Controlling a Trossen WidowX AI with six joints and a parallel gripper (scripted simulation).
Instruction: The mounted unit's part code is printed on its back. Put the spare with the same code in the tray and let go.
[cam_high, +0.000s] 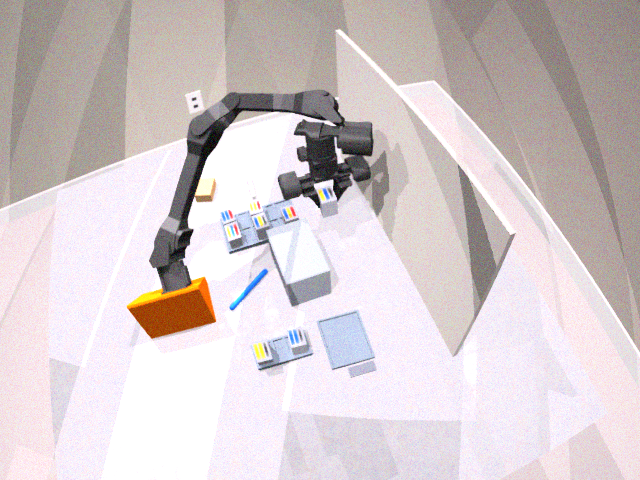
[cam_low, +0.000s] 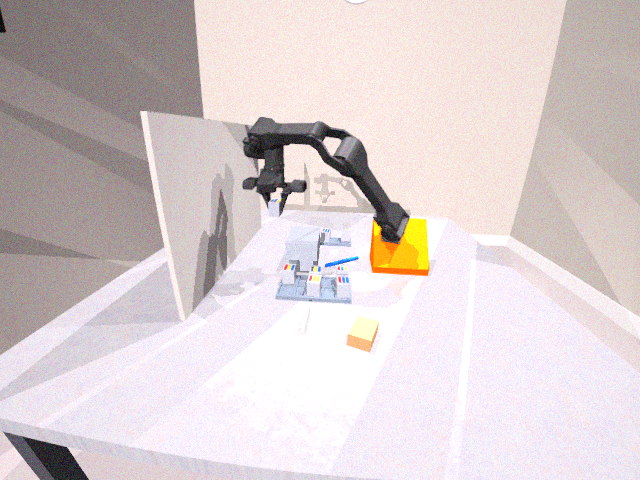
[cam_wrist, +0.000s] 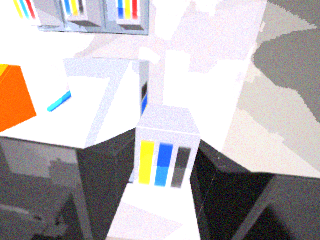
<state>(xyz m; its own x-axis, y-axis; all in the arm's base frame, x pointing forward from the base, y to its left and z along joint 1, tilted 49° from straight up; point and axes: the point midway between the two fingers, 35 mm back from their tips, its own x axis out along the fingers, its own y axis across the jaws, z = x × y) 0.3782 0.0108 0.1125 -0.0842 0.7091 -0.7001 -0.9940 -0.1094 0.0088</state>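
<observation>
Now: the flat tray 240 mm to the right of my gripper tip, 180 mm below it and 20 mm behind it. Round my gripper tip: grey mounted unit 130 mm below, 80 mm behind, 30 mm to the right; blue pen 210 mm behind, 180 mm below, 60 mm to the right; tall pale panel 160 mm ahead, 40 mm above, 10 mm to the right.
</observation>
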